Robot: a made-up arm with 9 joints.
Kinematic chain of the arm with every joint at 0, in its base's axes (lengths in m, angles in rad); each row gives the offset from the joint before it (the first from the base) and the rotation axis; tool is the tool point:
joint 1: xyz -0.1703 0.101 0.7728 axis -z
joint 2: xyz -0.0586 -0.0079 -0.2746 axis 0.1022 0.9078 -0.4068
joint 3: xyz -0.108 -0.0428 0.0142 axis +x
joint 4: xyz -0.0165 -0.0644 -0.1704 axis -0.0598 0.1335 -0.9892
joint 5: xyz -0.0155 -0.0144 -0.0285 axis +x
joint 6: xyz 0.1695 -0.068 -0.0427 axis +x
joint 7: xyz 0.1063 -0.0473 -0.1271 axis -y
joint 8: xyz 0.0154 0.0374 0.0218 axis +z
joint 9: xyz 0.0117 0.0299 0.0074 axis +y
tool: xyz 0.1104 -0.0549 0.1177
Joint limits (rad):
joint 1: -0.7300..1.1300
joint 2: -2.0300..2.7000
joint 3: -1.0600..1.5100
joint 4: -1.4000..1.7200
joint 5: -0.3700..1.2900
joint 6: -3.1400..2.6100
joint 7: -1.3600..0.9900
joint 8: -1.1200..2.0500
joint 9: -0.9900..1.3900
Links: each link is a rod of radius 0.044 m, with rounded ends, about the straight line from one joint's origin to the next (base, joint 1, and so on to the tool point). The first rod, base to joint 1, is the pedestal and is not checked.
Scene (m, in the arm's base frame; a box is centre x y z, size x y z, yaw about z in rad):
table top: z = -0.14
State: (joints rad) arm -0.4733 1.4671 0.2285 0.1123 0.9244 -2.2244 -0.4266 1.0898 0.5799
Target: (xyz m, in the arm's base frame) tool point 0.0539 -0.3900 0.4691
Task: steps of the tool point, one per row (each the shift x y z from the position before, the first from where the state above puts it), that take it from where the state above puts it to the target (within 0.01 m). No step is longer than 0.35 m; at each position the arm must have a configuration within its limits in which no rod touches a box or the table.
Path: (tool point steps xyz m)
1: 0.1358 -0.2495 0.0748
2: 0.2686 -0.1029 0.1080
3: 0.2572 0.0984 0.1071

